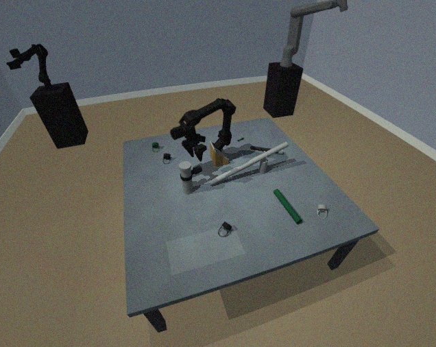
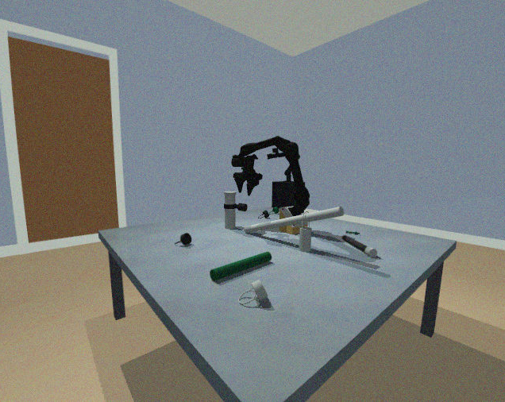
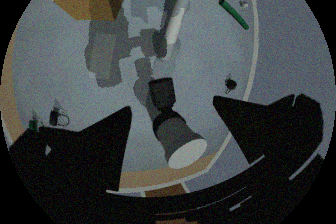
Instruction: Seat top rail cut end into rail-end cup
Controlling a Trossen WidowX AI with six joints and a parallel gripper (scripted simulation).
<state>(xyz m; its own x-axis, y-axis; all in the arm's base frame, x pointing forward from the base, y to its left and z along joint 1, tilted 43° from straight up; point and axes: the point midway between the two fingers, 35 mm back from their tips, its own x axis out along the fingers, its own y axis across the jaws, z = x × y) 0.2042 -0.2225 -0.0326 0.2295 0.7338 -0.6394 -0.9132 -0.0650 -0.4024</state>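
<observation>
Right now the black rail-end cup is 7 cm below my gripper tip, 2 cm to the right of it and 2 cm ahead of it. Round my gripper tip: green tube (43 cm to the left, 34 cm ahead, 18 cm below); then short line post (43 cm to the left, 9 cm below, 1 cm ahead); then band fitting (60 cm to the left, 44 cm ahead, 18 cm below).
</observation>
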